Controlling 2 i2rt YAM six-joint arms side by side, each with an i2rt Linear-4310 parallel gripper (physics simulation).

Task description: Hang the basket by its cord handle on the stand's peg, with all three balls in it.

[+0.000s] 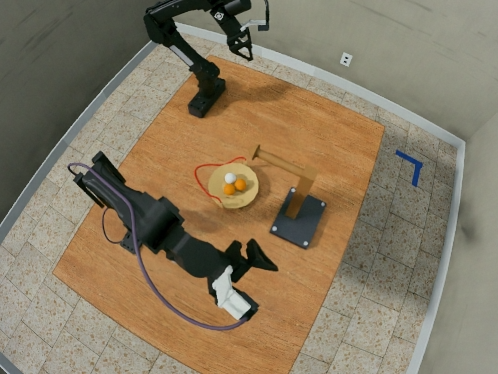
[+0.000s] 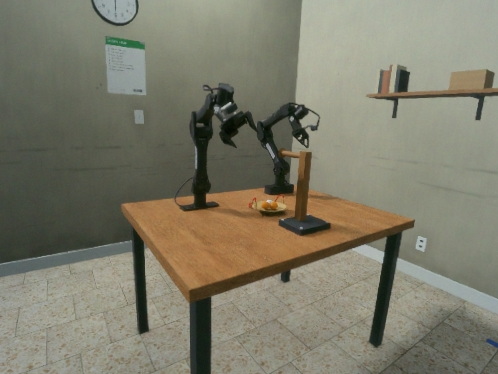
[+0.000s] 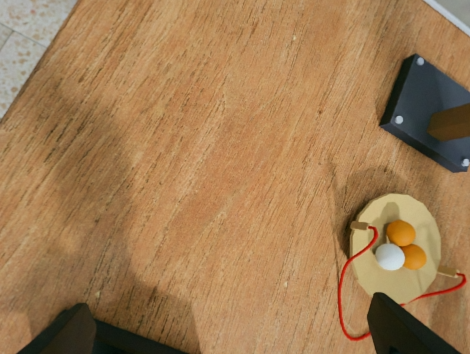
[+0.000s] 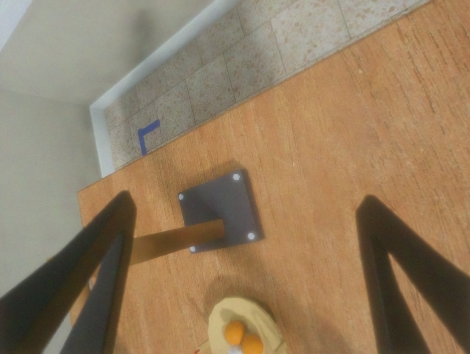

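Where they show: left gripper, fingertip midpoint: (image 1: pixel 251 54) (image 2: pixel 305 146) (image 3: pixel 230 309); right gripper, fingertip midpoint: (image 1: pixel 262 284) (image 2: pixel 247 139) (image 4: pixel 247 200); left arm's base, link origin: (image 1: pixel 207 93) (image 2: pixel 279 186); right arm's base, link origin: (image 2: pixel 199 207).
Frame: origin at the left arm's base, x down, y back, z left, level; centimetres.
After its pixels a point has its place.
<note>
The shallow tan basket (image 1: pixel 250 196) {y -36.8, x 1.5, z -31.6 cm} (image 2: pixel 272 210) {y -32.9, x 2.6, z -31.1 cm} (image 3: pixel 425 220) {y -36.1, x 1.4, z -34.2 cm} (image 4: pixel 220 315) {y -34.7, x 1.6, z -26.1 cm} sits upright on the table. A white ball (image 1: pixel 230 178) {y -28.1, x -1.2, z -30.0 cm} (image 3: pixel 390 257) {y -27.4, x -1.0, z -28.0 cm} and two orange balls (image 1: pixel 240 184) {y -32.2, x -1.2, z -30.4 cm} (image 3: pixel 401 233) {y -31.4, x -0.9, z -28.5 cm} lie together in it. Its red cord handle (image 1: pixel 215 164) {y -19.3, x 3.6, z -25.7 cm} (image 2: pixel 252 202) (image 3: pixel 341 300) {y -18.4, x 3.6, z -26.2 cm} loops slack over one side. The stand (image 1: pixel 310 220) {y -58.8, x 1.5, z -29.8 cm} (image 2: pixel 303 185) {y -53.6, x -14.5, z -31.7 cm} (image 3: pixel 425 95) {y -55.8, x 1.5, z -25.9 cm} (image 4: pixel 175 240) {y -51.8, x -11.7, z -32.1 cm} is upright beside it, with a bare wooden peg (image 1: pixel 280 162) {y -43.8, x -27.6, z -30.9 cm} (image 2: pixel 291 153) {y -44.1, x -27.1, z -31.4 cm}. My left gripper (image 1: pixel 243 52) {y -18.1, x -27.8, z 2.5 cm} (image 2: pixel 302 142) {y -18.1, x -27.8, z 2.5 cm} (image 3: pixel 230 309) {y -18.1, x -27.8, z 2.5 cm} is open and empty, high and away from the basket. My right gripper (image 1: pixel 254 256) (image 2: pixel 245 137) {y -53.4, x -33.7, z -61.1 cm} (image 4: pixel 247 200) {y -53.4, x -33.7, z -61.1 cm} is open and empty, high above the table.
The wooden table (image 1: pixel 325 130) {y -50.0, x 4.0, z 9.8 cm} (image 2: pixel 225 250) {y -59.4, x 4.0, z -72.1 cm} carries both arms and the stand. The stand's post rises near the basket, and its peg reaches out toward the basket's side. Walls surround the table on the far sides; a shelf (image 2: pixel 430 93) hangs on one.
</note>
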